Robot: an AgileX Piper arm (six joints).
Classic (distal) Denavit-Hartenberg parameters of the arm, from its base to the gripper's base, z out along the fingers. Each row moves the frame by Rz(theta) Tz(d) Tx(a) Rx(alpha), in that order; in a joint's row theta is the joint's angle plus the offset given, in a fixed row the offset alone. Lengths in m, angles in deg.
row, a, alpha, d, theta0
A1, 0, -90, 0.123, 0
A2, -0.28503, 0, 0, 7.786
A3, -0.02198, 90, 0, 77.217
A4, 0, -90, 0.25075, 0
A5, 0, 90, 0, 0
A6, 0, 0, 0.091, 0
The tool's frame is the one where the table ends.
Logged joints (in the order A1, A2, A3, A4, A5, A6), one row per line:
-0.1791, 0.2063, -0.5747, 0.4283, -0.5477, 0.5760
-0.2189, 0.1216, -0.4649, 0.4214, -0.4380, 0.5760
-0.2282, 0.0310, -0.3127, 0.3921, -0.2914, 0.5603
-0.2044, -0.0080, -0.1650, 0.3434, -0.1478, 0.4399
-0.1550, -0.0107, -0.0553, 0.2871, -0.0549, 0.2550
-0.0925, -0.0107, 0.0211, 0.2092, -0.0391, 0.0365
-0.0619, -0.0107, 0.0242, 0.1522, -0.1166, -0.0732
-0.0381, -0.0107, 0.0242, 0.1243, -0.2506, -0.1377
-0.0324, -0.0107, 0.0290, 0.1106, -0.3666, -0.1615
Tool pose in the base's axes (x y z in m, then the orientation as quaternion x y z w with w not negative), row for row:
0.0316, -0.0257, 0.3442, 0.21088, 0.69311, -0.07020, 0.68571
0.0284, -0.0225, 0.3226, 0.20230, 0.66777, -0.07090, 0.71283
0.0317, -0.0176, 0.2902, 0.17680, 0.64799, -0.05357, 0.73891
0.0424, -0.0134, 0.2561, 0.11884, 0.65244, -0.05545, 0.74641
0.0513, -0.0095, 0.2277, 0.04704, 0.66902, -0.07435, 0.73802
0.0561, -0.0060, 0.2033, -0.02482, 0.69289, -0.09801, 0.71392
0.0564, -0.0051, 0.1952, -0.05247, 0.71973, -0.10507, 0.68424
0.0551, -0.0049, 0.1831, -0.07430, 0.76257, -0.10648, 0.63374
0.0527, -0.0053, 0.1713, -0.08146, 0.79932, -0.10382, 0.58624
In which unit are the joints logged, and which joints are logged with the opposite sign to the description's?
The joints are logged in radians. Opposite sign: A4, A5.
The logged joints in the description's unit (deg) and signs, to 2 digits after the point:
-10.26, 11.82, -32.93, -24.54, 31.38, 33.00
-12.54, 6.97, -26.64, -24.14, 25.10, 33.00
-13.07, 1.78, -17.92, -22.47, 16.70, 32.10
-11.71, -0.46, -9.45, -19.68, 8.47, 25.20
-8.88, -0.61, -3.17, -16.45, 3.15, 14.61
-5.30, -0.61, 1.21, -11.99, 2.24, 2.09
-3.55, -0.61, 1.39, -8.72, 6.68, -4.19
-2.18, -0.61, 1.39, -7.12, 14.36, -7.89
-1.86, -0.61, 1.66, -6.34, 21.00, -9.25

